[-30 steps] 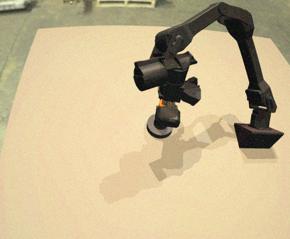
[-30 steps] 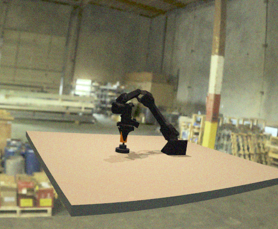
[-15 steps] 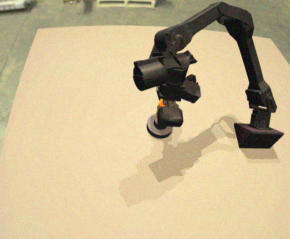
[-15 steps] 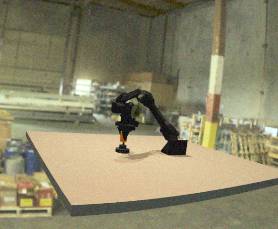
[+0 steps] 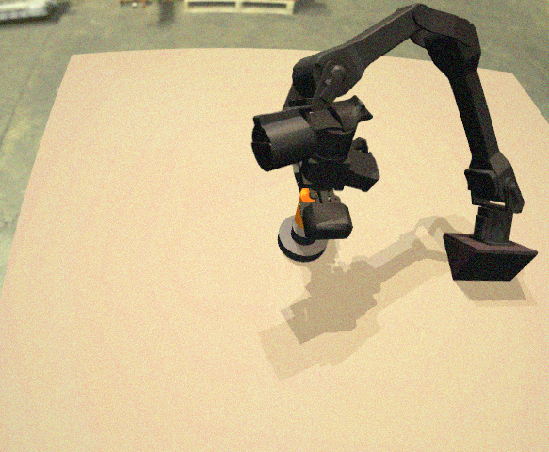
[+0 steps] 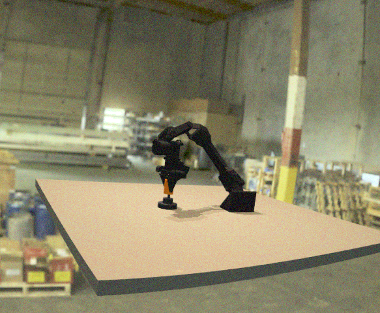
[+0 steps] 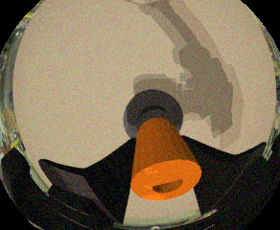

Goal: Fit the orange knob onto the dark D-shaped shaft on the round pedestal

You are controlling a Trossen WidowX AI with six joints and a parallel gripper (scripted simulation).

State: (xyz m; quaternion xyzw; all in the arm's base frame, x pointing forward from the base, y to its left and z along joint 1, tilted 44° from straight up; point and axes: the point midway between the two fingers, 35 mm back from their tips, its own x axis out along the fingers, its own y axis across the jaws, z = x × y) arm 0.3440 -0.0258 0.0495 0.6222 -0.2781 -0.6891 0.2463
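Now: the orange knob 2 cm above my gripper tip. Round my gripper tip: pedestal: 4 cm below.
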